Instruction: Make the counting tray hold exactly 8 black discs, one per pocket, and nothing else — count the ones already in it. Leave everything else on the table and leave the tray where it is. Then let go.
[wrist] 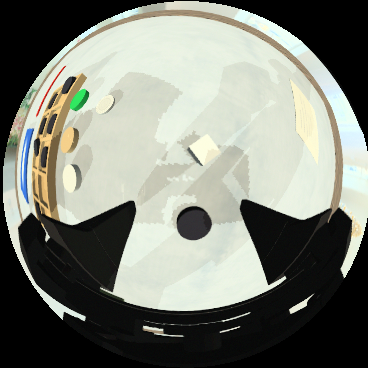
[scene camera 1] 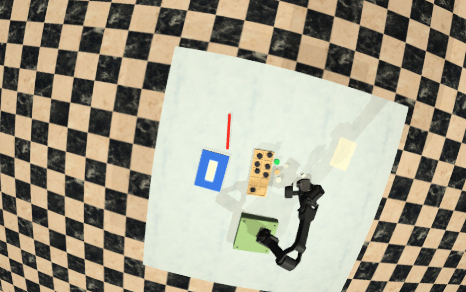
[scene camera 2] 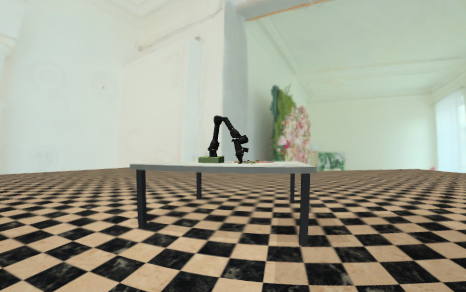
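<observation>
The tan counting tray (scene camera 1: 257,183) (wrist: 52,185) lies left of my gripper. Several of its pockets hold a black disc each. In scene camera 1, three pockets towards the green base end show no disc: both in the fourth row and the right one in the last. My gripper (wrist: 188,205) (scene camera 2: 240,160) is open, low over the table right of the tray. A loose black disc (wrist: 194,223) lies flat on the table between the spread fingers, not gripped; the arm hides it in scene camera 1.
Beside the tray lie a green disc (scene camera 1: 277,162) (wrist: 79,100), a tan disc (scene camera 1: 277,172) (wrist: 69,140), and two whitish discs. A cream square block (wrist: 204,149) lies beyond the fingers. A blue rectangle (scene camera 1: 200,171), red strip (scene camera 1: 228,131) and pale sheet (scene camera 1: 343,153) (wrist: 304,120) also lie there.
</observation>
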